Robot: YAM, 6 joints.
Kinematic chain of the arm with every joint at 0, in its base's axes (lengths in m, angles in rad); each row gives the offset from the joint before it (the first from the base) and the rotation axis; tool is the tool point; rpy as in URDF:
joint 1: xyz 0 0 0.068 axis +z
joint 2: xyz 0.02 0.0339 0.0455 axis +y
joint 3: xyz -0.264 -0.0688 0 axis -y
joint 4: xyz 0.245 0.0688 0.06 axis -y
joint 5: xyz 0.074 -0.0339 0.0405 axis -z
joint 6: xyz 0.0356 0 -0.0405 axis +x
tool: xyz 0 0 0 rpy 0 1.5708 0
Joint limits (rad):
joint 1: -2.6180..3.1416
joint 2: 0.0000..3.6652
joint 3: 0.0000..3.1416
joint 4: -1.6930..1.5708
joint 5: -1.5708..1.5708
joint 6: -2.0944..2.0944
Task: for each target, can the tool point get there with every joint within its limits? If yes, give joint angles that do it. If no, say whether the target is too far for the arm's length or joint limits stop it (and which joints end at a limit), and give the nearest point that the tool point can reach.
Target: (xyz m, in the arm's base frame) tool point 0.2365 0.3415 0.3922
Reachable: yes | joints 1.0385 1.8011 1.7693 -0.3044 1.0265 -0.4632
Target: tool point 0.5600 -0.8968 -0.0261
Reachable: no: too far | nearest point 0.3391 -0.5431 0.0300 | short by 0.421 m
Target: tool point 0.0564 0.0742 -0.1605
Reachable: yes | joints 0.5447 3.2563 0.9768 -0.6371 -1.2942 0.2640
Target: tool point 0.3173 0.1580 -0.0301
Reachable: yes | joints 0.3790 2.4211 1.0619 0.0543 -0.9699 -0.5852
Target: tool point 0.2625 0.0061 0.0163
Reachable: yes | joints -0.0562 2.0557 0.6810 -0.0781 -0.6250 0.3437
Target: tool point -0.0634 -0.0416 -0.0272
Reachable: yes | joints 0.4492 3.3810 0.2374 0.1743 0.2839 -0.7484
